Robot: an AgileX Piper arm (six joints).
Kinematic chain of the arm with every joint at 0, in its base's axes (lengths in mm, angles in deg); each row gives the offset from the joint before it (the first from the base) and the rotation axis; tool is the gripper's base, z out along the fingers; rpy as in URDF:
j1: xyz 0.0 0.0 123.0 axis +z
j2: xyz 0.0 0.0 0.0 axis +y
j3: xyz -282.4 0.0 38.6 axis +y
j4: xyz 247.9 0.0 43.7 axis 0.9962 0 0.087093
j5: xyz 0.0 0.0 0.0 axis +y
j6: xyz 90.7 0.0 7.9 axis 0.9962 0 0.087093
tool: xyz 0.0 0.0 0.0 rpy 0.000 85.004 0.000
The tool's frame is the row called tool.
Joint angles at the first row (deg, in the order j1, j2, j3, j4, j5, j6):
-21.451 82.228 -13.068 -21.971 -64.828 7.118
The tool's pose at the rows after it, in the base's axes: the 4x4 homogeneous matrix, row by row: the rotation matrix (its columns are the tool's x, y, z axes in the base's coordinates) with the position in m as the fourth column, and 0 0 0 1 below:
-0.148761, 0.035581, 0.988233, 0.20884; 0.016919, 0.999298, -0.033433, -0.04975; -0.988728, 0.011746, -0.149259, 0.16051; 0, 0, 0, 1
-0.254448, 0.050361, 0.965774, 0.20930; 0.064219, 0.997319, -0.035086, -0.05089; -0.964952, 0.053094, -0.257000, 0.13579; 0, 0, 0, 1
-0.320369, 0.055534, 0.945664, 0.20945; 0.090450, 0.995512, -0.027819, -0.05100; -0.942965, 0.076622, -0.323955, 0.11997; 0, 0, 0, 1
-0.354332, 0.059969, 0.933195, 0.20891; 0.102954, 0.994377, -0.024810, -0.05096; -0.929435, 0.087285, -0.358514, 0.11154; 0, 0, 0, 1
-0.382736, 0.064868, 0.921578, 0.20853; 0.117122, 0.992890, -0.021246, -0.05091; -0.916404, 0.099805, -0.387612, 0.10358; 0, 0, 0, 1
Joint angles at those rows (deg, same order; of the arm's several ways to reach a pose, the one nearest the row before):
-21.449 88.387 -11.075 -21.402 -64.829 7.117
-21.451 94.674 -10.569 -20.735 -64.872 7.119
-21.449 98.890 -10.527 -20.692 -64.873 7.118
-21.449 101.145 -10.458 -20.560 -64.948 6.985
-21.452 103.423 -10.457 -20.441 -65.290 6.985

